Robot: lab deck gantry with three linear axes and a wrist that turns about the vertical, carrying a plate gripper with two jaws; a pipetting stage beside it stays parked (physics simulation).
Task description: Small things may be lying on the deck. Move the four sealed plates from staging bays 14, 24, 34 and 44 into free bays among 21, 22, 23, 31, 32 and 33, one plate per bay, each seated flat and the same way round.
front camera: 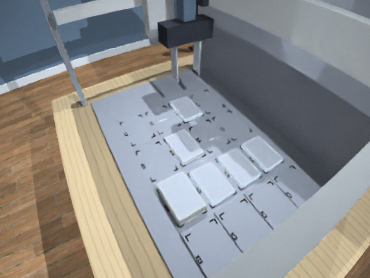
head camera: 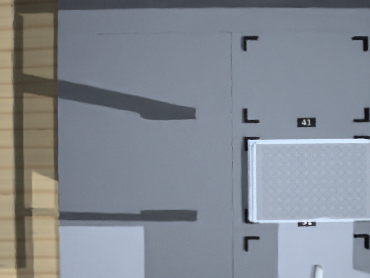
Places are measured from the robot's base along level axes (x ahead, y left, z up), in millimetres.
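Pixels of known places: gripper, fingertip midpoint: [front camera: 185,76]; robot's base, origin of the base link: [front camera: 120,123].
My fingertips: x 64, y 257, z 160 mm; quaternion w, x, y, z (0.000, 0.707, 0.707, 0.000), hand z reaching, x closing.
Observation:
Ahead of a thing's pixels: the offset from my fingertips to its top centre. "pt": to the spot under its first point.
My gripper [front camera: 186,77] hangs at the far end of the deck, jaws apart and empty, beyond a flat pale plate @(dy +0, dx +0, dz -145 mm) [front camera: 186,108] [head camera: 310,182]. That plate lies flat in bay 31 along its corner marks; its right end is cut off in the head view. Other pale plates lie in bay 22 @(pt dy -109, dx +171, dz -145 mm) [front camera: 184,146], bay 23 @(pt dy -108, dx +332, dz -146 mm) [front camera: 212,182] and bay 33 @(pt dy -7, dx +333, dz -145 mm) [front camera: 238,167]. Staging bays 14, 24, 34 and 44 hold no plates in the front view. The gripper does not show in the head view, where two dark jaw-like shadows fall left of the plate.
A thicker block-like plate @(dy -214, dx +328, dz -118 mm) [front camera: 181,197] stands in bay 13, and another flat plate @(dy +107, dx +328, dz -145 mm) [front camera: 262,152] lies in bay 43. A small white stick @(dy -119, dx +10, dz -152 mm) [front camera: 160,120] [head camera: 318,271] lies at bay 21, another small stick @(dy +7, dx +188, dz -152 mm) [front camera: 212,139] near bay 32. A tall grey wall [front camera: 280,95] borders the deck.

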